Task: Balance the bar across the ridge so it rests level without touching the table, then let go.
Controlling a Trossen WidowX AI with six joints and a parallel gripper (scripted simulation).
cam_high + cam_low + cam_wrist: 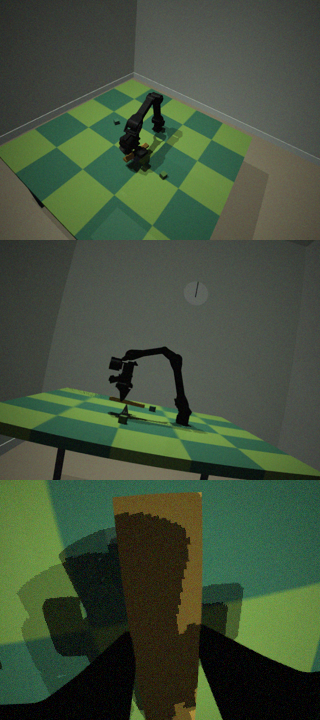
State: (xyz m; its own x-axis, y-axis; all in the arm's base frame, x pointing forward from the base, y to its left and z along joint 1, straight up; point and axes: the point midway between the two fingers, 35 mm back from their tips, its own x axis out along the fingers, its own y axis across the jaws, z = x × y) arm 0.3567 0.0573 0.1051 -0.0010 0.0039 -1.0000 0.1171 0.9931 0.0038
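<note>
Now: gripper tip 30 mm past the bar.
</note>
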